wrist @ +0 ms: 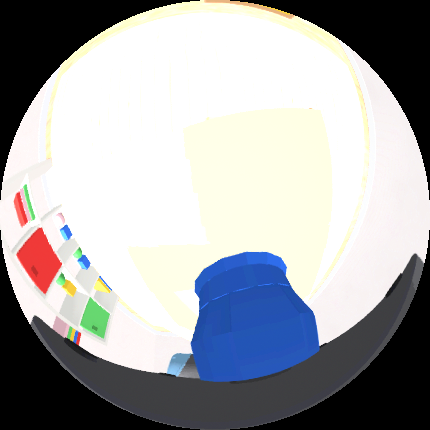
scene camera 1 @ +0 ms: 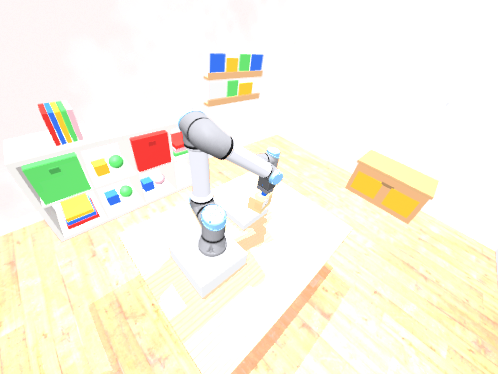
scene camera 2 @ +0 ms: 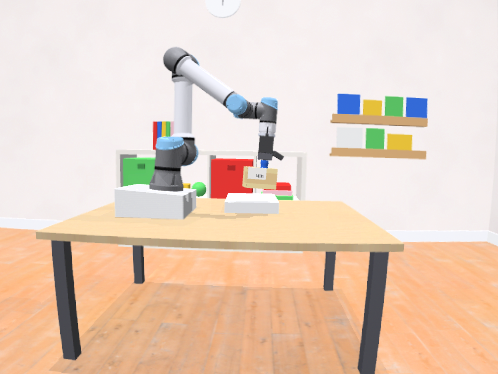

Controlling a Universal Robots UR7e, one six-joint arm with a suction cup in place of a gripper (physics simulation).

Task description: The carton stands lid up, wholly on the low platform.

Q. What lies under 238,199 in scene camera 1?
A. A low white platform.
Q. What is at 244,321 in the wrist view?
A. My suction cup.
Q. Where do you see a low white platform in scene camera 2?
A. At 235,202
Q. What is my suction cup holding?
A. A tan carton.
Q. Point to a tan carton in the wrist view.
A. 259,180
